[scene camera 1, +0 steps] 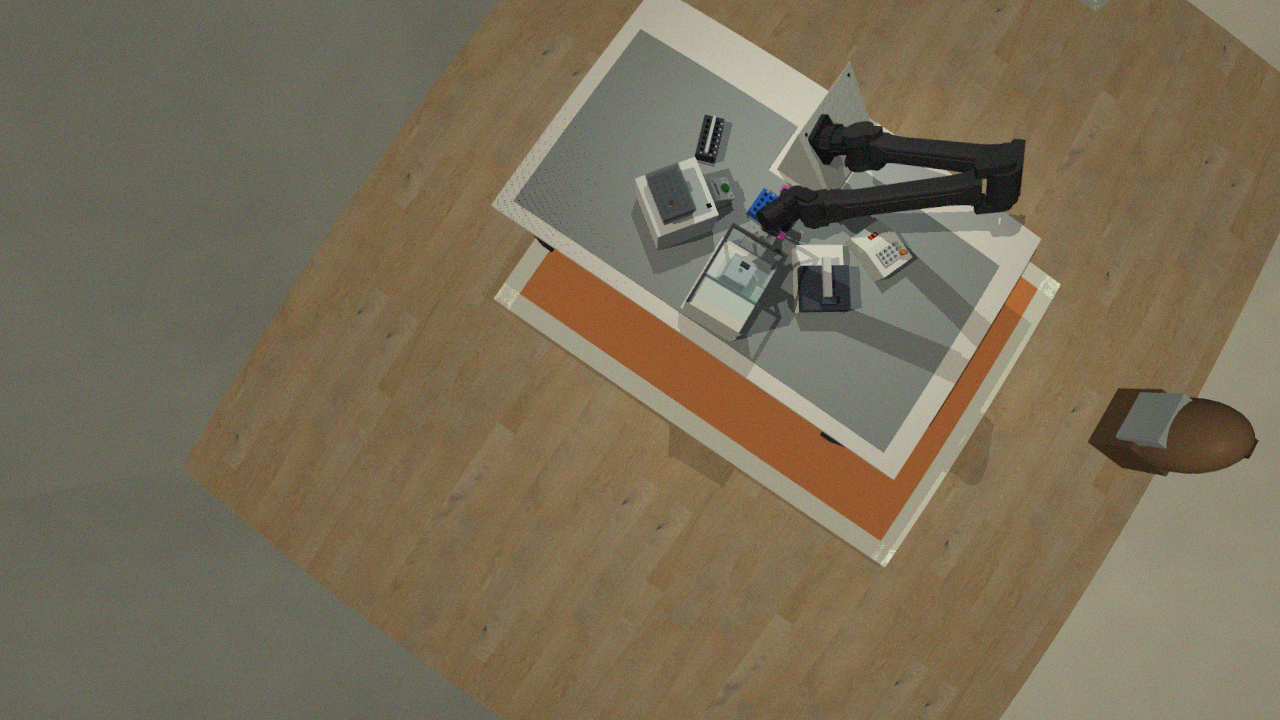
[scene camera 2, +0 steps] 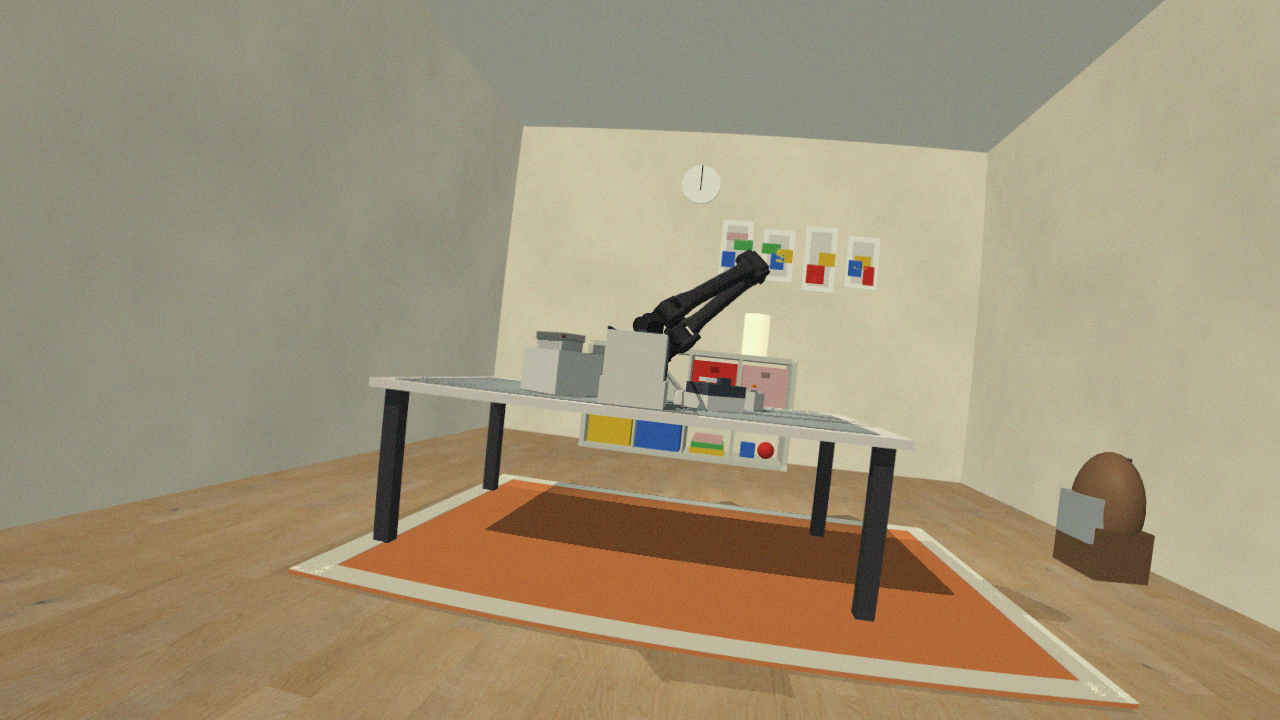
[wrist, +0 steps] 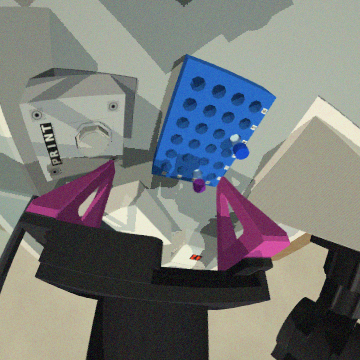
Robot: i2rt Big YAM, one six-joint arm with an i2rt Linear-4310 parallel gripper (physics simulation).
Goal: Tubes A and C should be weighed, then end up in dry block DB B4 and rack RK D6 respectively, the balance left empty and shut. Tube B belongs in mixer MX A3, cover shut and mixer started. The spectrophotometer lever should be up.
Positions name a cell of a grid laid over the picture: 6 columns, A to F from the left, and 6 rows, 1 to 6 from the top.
Labels:
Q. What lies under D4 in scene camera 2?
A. A dark spectrophotometer.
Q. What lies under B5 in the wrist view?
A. The gripper.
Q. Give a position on a balance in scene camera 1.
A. D3

